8 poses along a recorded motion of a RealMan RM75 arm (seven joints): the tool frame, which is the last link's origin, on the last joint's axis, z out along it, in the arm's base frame.
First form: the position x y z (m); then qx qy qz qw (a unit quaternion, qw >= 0).
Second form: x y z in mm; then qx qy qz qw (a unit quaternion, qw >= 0). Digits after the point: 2 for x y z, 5 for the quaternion.
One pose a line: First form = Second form
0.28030 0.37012 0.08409 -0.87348 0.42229 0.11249 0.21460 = 280.30 370.12 84.09 -0.87348 0.42229 0.11249 0.21460
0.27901 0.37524 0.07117 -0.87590 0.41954 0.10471 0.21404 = 279.01 375.24 71.17 -0.87590 0.41954 0.10471 0.21404
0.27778 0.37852 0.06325 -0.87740 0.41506 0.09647 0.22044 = 277.78 378.52 63.25 -0.87740 0.41506 0.09647 0.22044
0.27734 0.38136 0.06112 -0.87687 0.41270 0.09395 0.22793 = 277.34 381.36 61.12 -0.87687 0.41270 0.09395 0.22793
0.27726 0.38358 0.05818 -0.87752 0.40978 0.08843 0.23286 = 277.26 383.58 58.18 -0.87752 0.40978 0.08843 0.23286
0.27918 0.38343 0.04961 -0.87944 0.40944 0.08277 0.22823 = 279.18 383.43 49.61 -0.87944 0.40944 0.08277 0.22823
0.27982 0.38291 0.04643 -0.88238 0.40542 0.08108 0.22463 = 279.82 382.91 46.43 -0.88238 0.40542 0.08108 0.22463
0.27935 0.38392 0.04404 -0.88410 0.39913 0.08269 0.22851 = 279.35 383.92 44.04 -0.88410 0.39913 0.08269 0.22851
